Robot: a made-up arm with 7 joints. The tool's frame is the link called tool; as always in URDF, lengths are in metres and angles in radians.
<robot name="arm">
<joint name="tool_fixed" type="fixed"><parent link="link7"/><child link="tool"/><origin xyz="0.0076 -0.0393 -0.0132" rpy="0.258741 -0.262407 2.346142"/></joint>
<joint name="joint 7" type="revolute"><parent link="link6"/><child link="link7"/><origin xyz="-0.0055 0.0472 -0.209" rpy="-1.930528 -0.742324 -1.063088"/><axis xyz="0 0 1"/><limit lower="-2.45" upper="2.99" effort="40" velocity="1.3"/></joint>
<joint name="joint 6" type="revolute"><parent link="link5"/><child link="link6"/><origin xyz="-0.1 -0.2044 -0.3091" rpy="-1.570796 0 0"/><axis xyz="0 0 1"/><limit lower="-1.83" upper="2.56" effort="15" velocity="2.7"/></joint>
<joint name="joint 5" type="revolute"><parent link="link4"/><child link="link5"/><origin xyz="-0.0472 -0.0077 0.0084" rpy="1.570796 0 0"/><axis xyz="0 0 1"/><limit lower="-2.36" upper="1.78" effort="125" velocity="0.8"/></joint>
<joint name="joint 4" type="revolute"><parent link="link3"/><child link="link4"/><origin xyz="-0.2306 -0.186 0.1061" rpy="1.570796 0 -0.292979"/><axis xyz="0 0 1"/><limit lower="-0.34" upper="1.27" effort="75" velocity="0.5"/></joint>
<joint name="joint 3" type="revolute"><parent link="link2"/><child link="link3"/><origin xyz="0.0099 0.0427 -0.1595" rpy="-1.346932 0 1.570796"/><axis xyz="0 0 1"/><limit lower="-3.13" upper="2.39" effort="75" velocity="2.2"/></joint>
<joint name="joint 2" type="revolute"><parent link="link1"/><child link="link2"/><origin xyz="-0.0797 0.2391 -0.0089" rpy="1.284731 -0.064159 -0.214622"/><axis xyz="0 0 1"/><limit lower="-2.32" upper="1.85" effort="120" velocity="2.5"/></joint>
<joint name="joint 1" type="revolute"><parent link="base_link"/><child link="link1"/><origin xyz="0.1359 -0.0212 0.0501" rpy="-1.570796 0 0"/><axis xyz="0 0 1"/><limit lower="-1.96" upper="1.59" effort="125" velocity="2.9"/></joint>
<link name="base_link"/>
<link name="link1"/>
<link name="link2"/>
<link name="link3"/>
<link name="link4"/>
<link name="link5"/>
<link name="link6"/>
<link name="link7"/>
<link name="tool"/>
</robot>
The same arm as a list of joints. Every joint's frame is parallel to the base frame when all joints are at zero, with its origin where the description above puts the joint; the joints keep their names.
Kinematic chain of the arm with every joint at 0, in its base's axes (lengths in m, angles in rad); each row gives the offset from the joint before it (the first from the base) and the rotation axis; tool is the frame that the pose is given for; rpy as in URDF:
joint 1: xyz 0.1359 -0.0212 0.0501 axis +y
joint 2: xyz -0.0797 -0.0089 -0.2391 axis -0.221999 0.281599 0.933498
joint 3: xyz 0.0451 -0.0034 -0.1591 axis -x
joint 4: xyz -0.1061 -0.1671 0.2447 axis +z
joint 5: xyz 0.0077 -0.0472 0.0084 axis +x
joint 6: xyz -0.3091 -0.1 -0.2044 axis +z
joint 7: xyz -0.0472 -0.0055 -0.209 axis -0.247105 0.933621 -0.259406
tool: xyz -0.0203 -0.0096 0.0357 rpy -1.5708 1.5708 0
Joint limits (rad, base to tool): -1.96..1.59 -2.32..1.85 -3.13..2.39 -0.34..1.27 -2.36..1.78 -1.83..2.56 -2.45..2.99

